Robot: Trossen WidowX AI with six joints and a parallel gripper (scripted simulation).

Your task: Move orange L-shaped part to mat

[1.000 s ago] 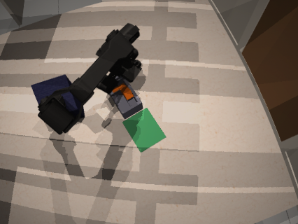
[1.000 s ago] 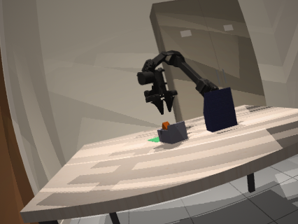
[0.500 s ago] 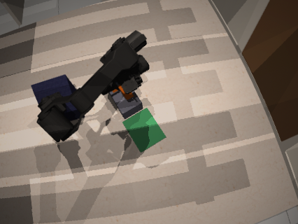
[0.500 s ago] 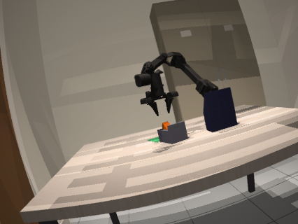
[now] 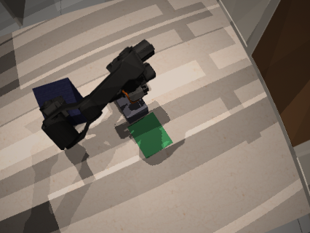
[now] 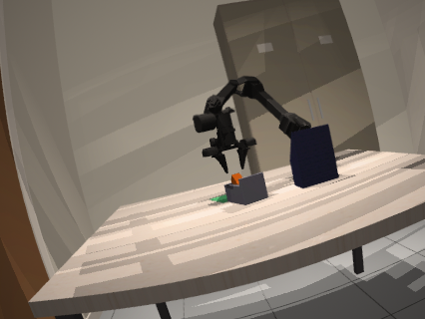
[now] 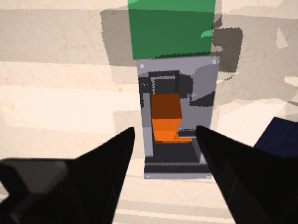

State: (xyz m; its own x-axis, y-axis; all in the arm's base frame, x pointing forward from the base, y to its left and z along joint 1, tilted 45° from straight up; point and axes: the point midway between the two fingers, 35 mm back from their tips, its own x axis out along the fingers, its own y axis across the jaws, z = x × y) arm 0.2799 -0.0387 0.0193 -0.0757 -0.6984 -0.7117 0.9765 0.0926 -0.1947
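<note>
The orange L-shaped part is 7 cm below my gripper tip, 3 cm to the left of it and 2 cm behind it. Also, from my gripper tip: green mat 14 cm to the right, 12 cm below, 1 cm ahead.
</note>
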